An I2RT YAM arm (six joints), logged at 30 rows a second.
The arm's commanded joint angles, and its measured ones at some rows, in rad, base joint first. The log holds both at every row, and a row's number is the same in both.
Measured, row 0:
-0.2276 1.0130 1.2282 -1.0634 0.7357 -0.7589
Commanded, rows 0 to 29:
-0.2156 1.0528 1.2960 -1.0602 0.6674 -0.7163
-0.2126 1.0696 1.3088 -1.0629 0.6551 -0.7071
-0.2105 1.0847 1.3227 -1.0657 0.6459 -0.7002
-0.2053 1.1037 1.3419 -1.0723 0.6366 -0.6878
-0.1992 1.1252 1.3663 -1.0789 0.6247 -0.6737
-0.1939 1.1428 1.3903 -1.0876 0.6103 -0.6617
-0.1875 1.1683 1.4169 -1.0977 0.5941 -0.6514
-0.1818 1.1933 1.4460 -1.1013 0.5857 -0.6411
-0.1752 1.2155 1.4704 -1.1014 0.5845 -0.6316
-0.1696 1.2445 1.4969 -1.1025 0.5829 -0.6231
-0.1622 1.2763 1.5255 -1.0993 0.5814 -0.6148
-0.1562 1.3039 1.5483 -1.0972 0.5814 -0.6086
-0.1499 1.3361 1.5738 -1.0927 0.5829 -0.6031
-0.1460 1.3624 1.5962 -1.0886 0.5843 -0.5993
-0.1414 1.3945 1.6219 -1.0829 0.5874 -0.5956
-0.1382 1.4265 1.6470 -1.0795 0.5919 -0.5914
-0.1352 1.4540 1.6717 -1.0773 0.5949 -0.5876
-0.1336 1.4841 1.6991 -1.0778 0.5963 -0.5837
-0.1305 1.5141 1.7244 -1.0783 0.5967 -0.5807
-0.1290 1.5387 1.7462 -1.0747 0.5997 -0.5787
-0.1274 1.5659 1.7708 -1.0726 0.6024 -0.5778
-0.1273 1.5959 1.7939 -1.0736 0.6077 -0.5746
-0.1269 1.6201 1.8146 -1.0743 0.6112 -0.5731
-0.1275 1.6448 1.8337 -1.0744 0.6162 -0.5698
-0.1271 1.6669 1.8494 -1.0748 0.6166 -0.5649
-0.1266 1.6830 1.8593 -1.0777 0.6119 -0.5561
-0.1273 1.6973 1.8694 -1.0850 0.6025 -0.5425
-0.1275 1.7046 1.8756 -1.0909 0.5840 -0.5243
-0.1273 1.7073 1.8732 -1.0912 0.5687 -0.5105
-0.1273 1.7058 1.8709 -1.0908 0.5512 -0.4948
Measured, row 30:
-0.1318 1.7164 1.8435 -1.0992 0.5720 -0.5529
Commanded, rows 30 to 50:
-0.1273 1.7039 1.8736 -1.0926 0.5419 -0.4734
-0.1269 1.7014 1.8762 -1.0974 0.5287 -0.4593
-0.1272 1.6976 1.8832 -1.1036 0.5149 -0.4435
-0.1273 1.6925 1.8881 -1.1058 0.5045 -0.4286
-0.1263 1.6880 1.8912 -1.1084 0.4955 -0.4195
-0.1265 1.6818 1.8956 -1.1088 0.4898 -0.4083
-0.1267 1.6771 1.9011 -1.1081 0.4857 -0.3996
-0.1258 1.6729 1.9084 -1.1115 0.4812 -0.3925
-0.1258 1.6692 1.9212 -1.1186 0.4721 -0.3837
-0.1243 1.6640 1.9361 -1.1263 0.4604 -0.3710
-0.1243 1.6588 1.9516 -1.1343 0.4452 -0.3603
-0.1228 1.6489 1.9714 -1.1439 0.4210 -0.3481
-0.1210 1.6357 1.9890 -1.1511 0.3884 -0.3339
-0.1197 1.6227 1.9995 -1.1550 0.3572 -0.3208
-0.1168 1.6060 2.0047 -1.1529 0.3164 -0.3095
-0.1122 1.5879 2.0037 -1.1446 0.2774 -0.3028
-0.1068 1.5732 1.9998 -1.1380 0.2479 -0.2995
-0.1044 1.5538 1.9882 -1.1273 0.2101 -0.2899
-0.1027 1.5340 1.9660 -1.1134 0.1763 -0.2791
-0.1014 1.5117 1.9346 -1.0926 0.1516 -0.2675
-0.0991 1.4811 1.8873 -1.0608 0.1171 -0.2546
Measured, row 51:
-0.1078 1.5444 1.9465 -1.0958 0.2516 -0.3161
